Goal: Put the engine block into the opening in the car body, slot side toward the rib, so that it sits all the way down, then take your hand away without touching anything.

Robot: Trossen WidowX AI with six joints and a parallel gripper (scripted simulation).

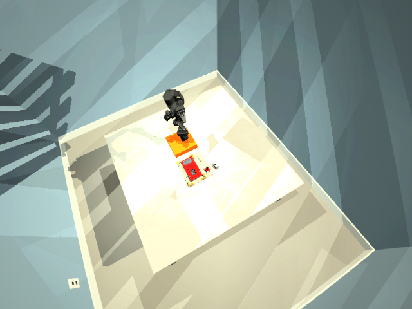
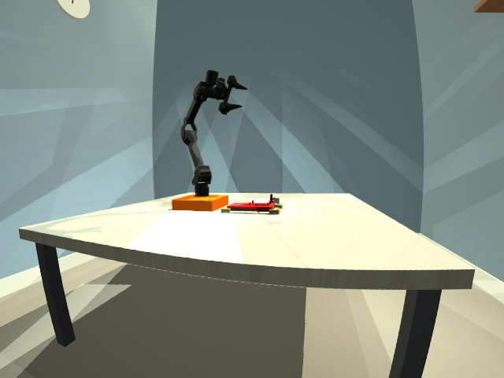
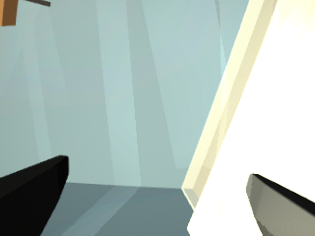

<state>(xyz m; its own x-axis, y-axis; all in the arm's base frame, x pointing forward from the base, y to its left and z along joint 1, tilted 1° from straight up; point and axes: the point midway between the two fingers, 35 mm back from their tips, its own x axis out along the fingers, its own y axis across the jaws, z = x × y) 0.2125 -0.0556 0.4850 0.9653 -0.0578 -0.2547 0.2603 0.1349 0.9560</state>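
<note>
Now: gripper tip 120 mm short of the engine block, 140 mm to the right of it and 500 mm above it. Also, from my gripper tip: pale base plate 50 mm ahead, 30 mm to the right, 510 mm below.
</note>
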